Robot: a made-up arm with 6 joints.
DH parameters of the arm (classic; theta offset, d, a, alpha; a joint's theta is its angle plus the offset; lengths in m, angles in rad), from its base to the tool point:
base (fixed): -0.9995 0 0.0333 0
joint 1: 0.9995 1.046 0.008 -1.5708
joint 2: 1.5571 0 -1.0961 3.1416
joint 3: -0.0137 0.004 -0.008 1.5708
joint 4: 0 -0.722 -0.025 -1.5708
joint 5: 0 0.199 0.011 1.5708
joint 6: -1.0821 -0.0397 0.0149 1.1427
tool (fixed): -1.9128 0.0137 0 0
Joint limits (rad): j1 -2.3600..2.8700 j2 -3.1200..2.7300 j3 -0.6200..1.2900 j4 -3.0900..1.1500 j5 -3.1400..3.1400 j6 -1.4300..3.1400
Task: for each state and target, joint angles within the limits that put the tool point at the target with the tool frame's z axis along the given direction. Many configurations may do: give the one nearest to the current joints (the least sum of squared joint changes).
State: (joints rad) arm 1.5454 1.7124 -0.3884 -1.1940 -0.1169 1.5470
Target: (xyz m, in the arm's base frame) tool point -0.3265 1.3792 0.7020 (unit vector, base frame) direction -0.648 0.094 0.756
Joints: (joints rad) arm 1.8472 1.2791 0.4694 -1.3192 0.1391 1.4731
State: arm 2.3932 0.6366 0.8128 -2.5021 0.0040 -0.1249
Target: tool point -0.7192 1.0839 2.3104 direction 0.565 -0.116 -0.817
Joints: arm 2.0272 0.6742 1.2900 -3.0431 0.5118 -0.0233
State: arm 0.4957 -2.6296 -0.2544 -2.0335 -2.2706 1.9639
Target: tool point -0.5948 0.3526 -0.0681 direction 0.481 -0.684 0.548
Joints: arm -0.3083 -3.1162 0.1960 -2.5972 -1.8291 2.4182
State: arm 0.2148 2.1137 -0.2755 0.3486 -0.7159 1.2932
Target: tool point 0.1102 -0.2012 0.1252 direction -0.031 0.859 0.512
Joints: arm 0.4906 2.4155 -0.6200 0.1523 -0.0399 1.4928
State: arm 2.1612 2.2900 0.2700 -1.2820 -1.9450 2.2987
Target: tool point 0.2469 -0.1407 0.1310 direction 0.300 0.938 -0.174
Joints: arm 2.3538 2.7274 -0.2564 -1.2610 -2.2792 2.6914
